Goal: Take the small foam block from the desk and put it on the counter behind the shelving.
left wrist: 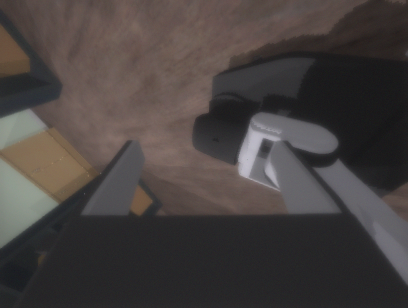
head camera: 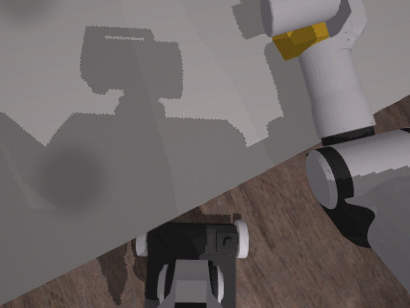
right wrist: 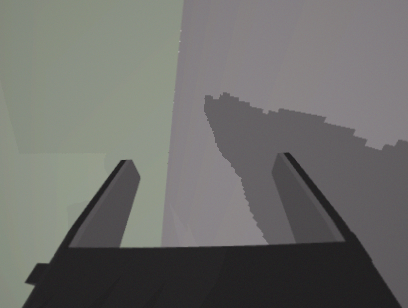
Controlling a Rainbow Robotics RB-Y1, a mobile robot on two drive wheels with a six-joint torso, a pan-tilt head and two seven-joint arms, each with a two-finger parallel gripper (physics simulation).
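Seen in the pictures: left gripper, between the fingertips: [left wrist: 207, 149]; right gripper, between the fingertips: [right wrist: 204, 165]; robot's base, origin of its link: [head camera: 193, 235].
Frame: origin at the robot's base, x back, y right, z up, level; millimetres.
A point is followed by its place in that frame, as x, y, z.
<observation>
A yellow foam block [head camera: 292, 44] {-490, 179, 994} lies on the grey desk top [head camera: 220, 65] {-462, 42, 951} at the upper right of the head camera view, partly covered by my right arm. The block does not show in either wrist view. My right gripper [right wrist: 204, 165] {-724, 119, 1004} is open and empty, with a pale green surface and a shadowed grey surface beyond its fingers. My left gripper [left wrist: 207, 149] {358, -218, 581} is open and empty, with the brown floor and part of the robot's own base beyond it. The counter and the shelving cannot be made out for certain.
The desk edge runs diagonally over the brown wood floor [head camera: 270, 220] {-95, 479, 1} in the head camera view. The robot's dark base [left wrist: 350, 105] {159, -137, 170} lies at the right of the left wrist view. Dark-framed furniture with tan panels [left wrist: 60, 172] {3828, 2015, 499} stands at that view's left.
</observation>
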